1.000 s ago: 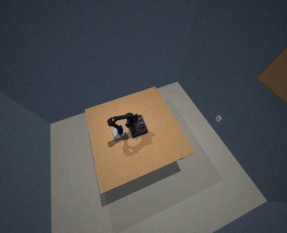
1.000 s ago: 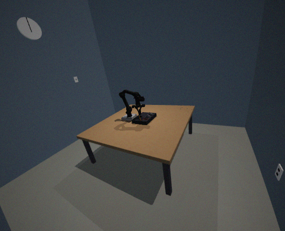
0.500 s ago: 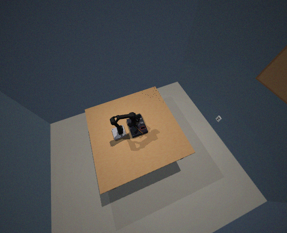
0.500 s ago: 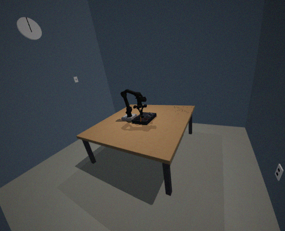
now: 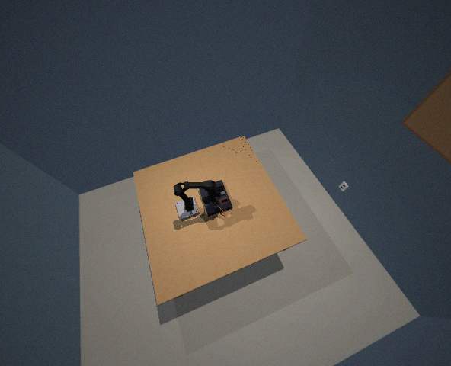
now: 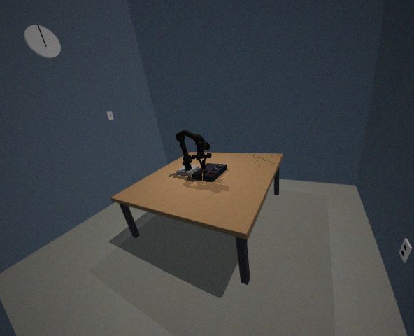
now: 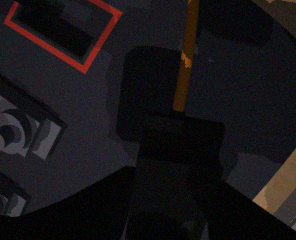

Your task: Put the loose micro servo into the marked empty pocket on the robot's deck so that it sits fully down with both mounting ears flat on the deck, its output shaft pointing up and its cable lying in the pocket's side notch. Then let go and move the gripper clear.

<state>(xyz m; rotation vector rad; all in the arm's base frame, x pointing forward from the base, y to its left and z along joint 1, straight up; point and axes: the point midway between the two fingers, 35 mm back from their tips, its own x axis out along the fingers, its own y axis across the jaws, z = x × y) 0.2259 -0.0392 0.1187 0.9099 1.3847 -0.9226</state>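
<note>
My gripper tip is 10 mm past the dark deck, 50 mm to the right of it and 100 mm above it.
</note>
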